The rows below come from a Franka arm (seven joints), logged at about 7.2 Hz.
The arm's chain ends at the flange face. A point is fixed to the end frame.
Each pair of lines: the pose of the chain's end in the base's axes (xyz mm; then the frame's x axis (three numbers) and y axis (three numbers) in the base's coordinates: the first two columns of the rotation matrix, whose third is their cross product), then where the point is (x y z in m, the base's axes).
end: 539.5 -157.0 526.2 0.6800 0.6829 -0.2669 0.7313 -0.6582 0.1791
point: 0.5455 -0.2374 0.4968
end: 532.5 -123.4 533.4 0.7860 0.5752 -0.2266 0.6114 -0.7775 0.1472
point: 0.5256 -0.2020 0.4998
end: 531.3 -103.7 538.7 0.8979 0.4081 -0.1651 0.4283 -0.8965 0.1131
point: 0.5096 -0.1770 0.4998
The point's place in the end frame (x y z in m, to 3 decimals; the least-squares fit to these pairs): -0.043 0.052 0.053
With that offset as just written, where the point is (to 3 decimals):
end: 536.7 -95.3 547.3 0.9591 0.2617 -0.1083 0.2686 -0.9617 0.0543
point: 0.505 -0.161 0.502
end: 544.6 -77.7 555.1 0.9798 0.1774 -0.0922 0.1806 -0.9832 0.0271
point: 0.507 -0.139 0.508
